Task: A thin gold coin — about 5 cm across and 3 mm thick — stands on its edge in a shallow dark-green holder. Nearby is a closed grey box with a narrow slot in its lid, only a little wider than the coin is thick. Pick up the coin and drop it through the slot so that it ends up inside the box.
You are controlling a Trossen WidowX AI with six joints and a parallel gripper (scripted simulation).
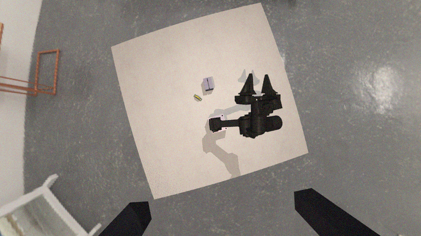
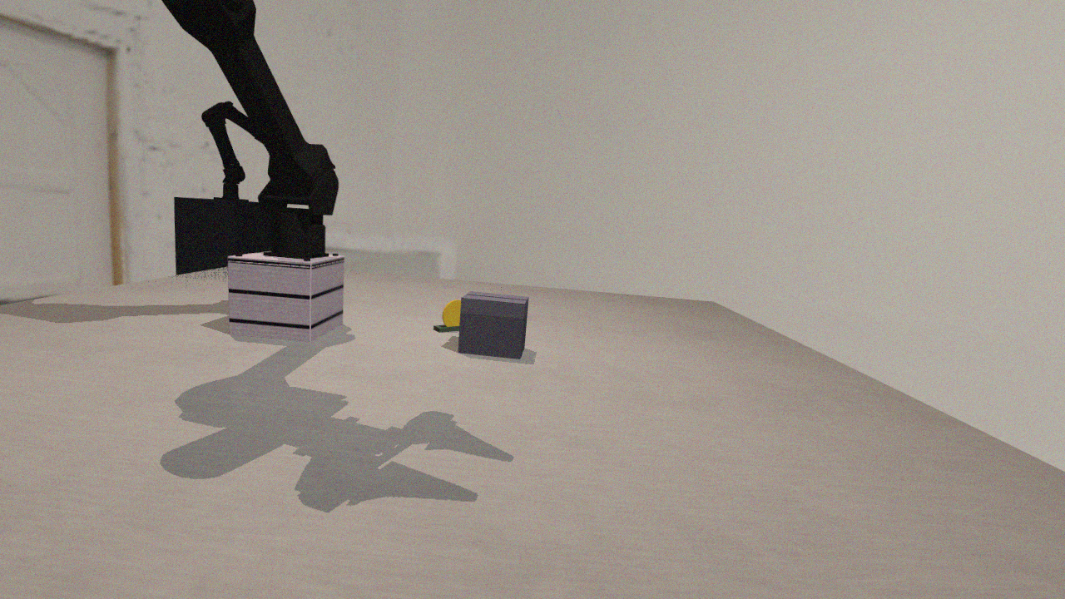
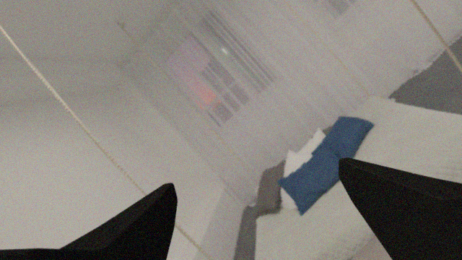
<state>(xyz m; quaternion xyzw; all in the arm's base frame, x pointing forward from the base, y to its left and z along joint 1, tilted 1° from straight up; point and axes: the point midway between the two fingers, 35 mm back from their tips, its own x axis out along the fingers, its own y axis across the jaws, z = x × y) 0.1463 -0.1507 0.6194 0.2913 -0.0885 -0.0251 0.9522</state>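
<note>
The gold coin lies 30 mm ahead of my gripper tip, 260 mm to the left of it and 710 mm below it.
</note>
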